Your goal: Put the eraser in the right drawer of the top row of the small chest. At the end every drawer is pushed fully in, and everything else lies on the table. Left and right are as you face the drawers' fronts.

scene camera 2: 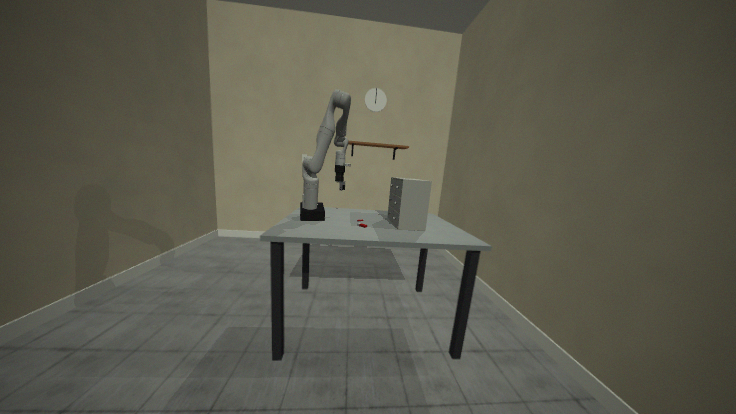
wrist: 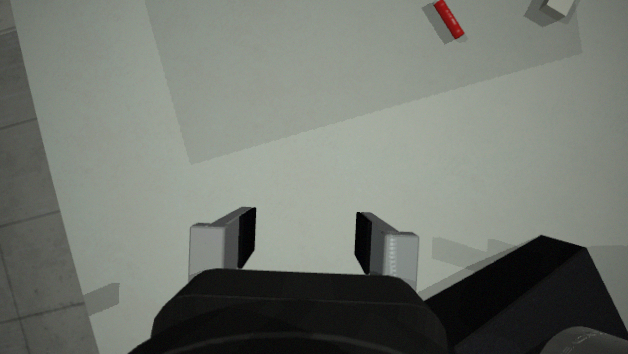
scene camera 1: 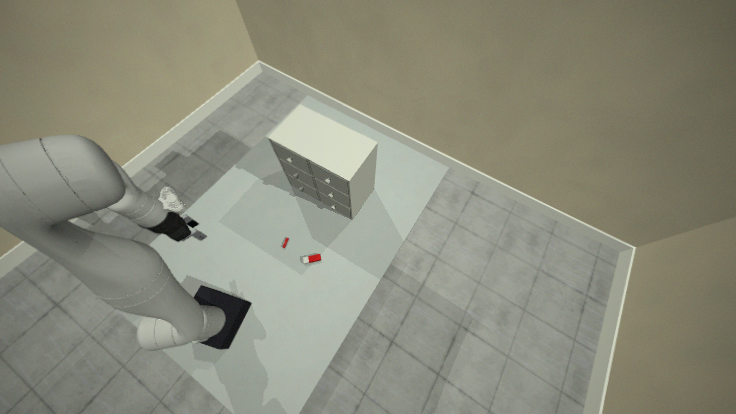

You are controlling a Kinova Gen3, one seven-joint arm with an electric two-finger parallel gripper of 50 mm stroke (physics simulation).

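Places are measured from the arm's base along level axes (x ahead, y left, z up), in metres.
Pixels of known places: gripper, fingertip midpoint: [scene camera 2: 342, 190] [wrist: 305, 231] [scene camera 1: 199, 231]; arm's base at its link origin: [scene camera 2: 310, 206] [scene camera 1: 209, 321].
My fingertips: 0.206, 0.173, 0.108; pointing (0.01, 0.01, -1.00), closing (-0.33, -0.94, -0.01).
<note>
For each thing: its top centre in the pictures, then the offset to it from my fingertips, as dx, dy, dz. "pt": a spot on its surface instead.
- eraser at its top centre: [scene camera 1: 311, 258] [scene camera 2: 362, 224] +0.134, -0.315, -0.173
- eraser's white end at a spot on its surface: [wrist: 561, 6] pt +0.113, -0.298, -0.174
- small chest at its top centre: [scene camera 1: 322, 139] [scene camera 2: 409, 179] +0.445, -0.201, +0.124
- top row at a spot on its surface: [scene camera 1: 338, 181] pt +0.354, -0.318, +0.083
- small red cylinder-like piece at its top centre: [wrist: 449, 15] [scene camera 1: 285, 242] [scene camera 2: 360, 219] +0.136, -0.187, -0.176
The eraser [scene camera 1: 314, 258] [scene camera 2: 363, 225], a block with a red sleeve and a white end, lies on the table [scene camera 1: 313, 334] [scene camera 2: 375, 242]. In the wrist view, part of the eraser's white end [wrist: 561, 6] shows at the top right edge. The small chest [scene camera 1: 324, 139] [scene camera 2: 414, 203] is off-white with grey fronts in two columns of three. The right drawer of the top row [scene camera 1: 338, 181] and the other drawers look pushed in; their insides are hidden. My gripper [scene camera 1: 199, 230] [scene camera 2: 342, 187] [wrist: 305, 231] is open and empty, high above the table, to the left of the eraser in scene camera 1.
A small red cylinder-like piece [scene camera 1: 285, 242] [scene camera 2: 360, 220] [wrist: 450, 20] lies near the eraser, on its left in scene camera 1. The arm's black base [scene camera 1: 237, 311] [scene camera 2: 312, 213] [wrist: 525, 285] stands on the table opposite the chest's fronts. A wooden shelf [scene camera 2: 378, 145] hangs on the far wall.
</note>
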